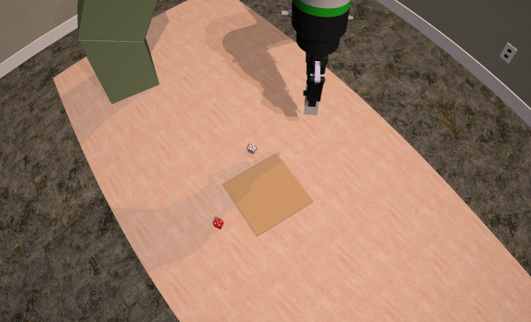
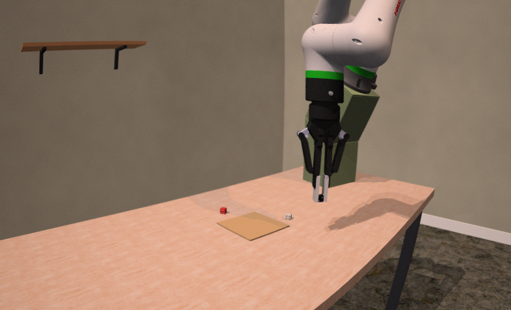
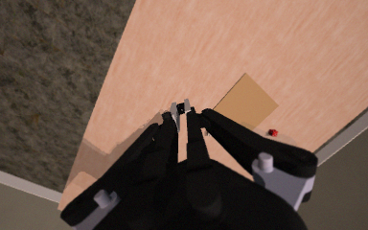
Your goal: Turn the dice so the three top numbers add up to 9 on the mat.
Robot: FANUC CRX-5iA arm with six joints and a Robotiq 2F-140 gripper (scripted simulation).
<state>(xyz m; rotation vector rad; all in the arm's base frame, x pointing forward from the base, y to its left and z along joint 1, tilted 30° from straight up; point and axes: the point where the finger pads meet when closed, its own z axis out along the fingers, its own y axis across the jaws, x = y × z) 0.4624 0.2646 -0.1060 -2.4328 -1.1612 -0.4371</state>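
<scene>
Now: hand 7 cm short of the tan square mat, 16 cm to the left of it and 13 cm above it. Also, from my hand: black die 3 cm below; then white die 4 cm behind, 13 cm to the right, 12 cm below; then red die 8 cm ahead, 28 cm to the right, 12 cm below.
</scene>
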